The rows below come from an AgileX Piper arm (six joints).
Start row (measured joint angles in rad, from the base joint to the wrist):
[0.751 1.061 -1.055 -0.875 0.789 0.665]
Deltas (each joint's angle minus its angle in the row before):
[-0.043 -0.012 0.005 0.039 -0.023 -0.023]
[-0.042 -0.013 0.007 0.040 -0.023 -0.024]
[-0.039 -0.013 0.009 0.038 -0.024 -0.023]
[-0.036 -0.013 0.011 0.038 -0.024 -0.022]
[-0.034 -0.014 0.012 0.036 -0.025 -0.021]
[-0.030 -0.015 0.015 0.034 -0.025 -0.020]
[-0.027 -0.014 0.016 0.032 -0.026 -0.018]
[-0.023 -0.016 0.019 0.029 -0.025 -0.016]
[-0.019 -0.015 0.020 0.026 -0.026 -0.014]
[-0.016 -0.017 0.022 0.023 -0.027 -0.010]
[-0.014 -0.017 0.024 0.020 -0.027 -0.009]
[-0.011 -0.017 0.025 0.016 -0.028 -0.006]
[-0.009 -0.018 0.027 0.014 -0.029 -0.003]
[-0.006 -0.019 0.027 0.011 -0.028 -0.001]
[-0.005 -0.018 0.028 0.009 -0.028 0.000]
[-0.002 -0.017 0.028 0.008 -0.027 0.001]
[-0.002 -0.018 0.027 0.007 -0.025 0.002]
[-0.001 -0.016 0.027 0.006 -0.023 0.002]
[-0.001 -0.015 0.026 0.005 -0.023 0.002]
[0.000 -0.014 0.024 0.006 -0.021 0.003]
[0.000 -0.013 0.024 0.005 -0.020 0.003]
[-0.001 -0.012 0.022 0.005 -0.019 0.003]
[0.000 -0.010 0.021 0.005 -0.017 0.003]
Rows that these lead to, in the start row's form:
[0.708 1.049 -1.050 -0.836 0.766 0.642]
[0.666 1.036 -1.043 -0.796 0.743 0.618]
[0.627 1.023 -1.034 -0.758 0.719 0.595]
[0.591 1.010 -1.023 -0.720 0.695 0.573]
[0.557 0.996 -1.011 -0.684 0.670 0.552]
[0.527 0.981 -0.996 -0.650 0.645 0.532]
[0.500 0.967 -0.980 -0.618 0.619 0.514]
[0.477 0.951 -0.961 -0.589 0.594 0.498]
[0.458 0.936 -0.941 -0.563 0.568 0.484]
[0.442 0.919 -0.919 -0.540 0.541 0.474]
[0.428 0.902 -0.895 -0.520 0.514 0.465]
[0.417 0.885 -0.870 -0.504 0.486 0.459]
[0.408 0.867 -0.843 -0.490 0.457 0.456]
[0.402 0.848 -0.816 -0.479 0.429 0.455]
[0.397 0.830 -0.788 -0.470 0.401 0.455]
[0.395 0.813 -0.760 -0.462 0.374 0.456]
[0.393 0.795 -0.733 -0.455 0.349 0.458]
[0.392 0.779 -0.706 -0.449 0.326 0.460]
[0.391 0.764 -0.680 -0.444 0.303 0.462]
[0.391 0.750 -0.656 -0.438 0.282 0.465]
[0.391 0.737 -0.632 -0.433 0.262 0.468]
[0.390 0.725 -0.610 -0.428 0.243 0.471]
[0.390 0.715 -0.589 -0.423 0.226 0.474]

